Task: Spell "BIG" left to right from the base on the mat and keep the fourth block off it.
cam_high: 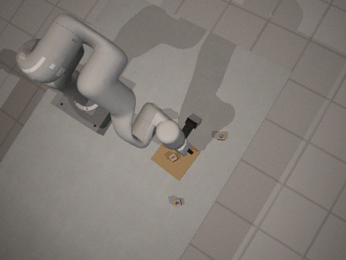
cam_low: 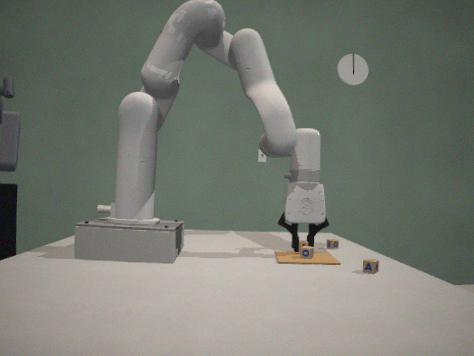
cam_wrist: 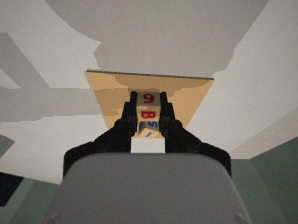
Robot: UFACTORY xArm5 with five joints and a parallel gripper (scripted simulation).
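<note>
Now: the mat 4 cm to the right of my hand and 3 cm below it.
</note>
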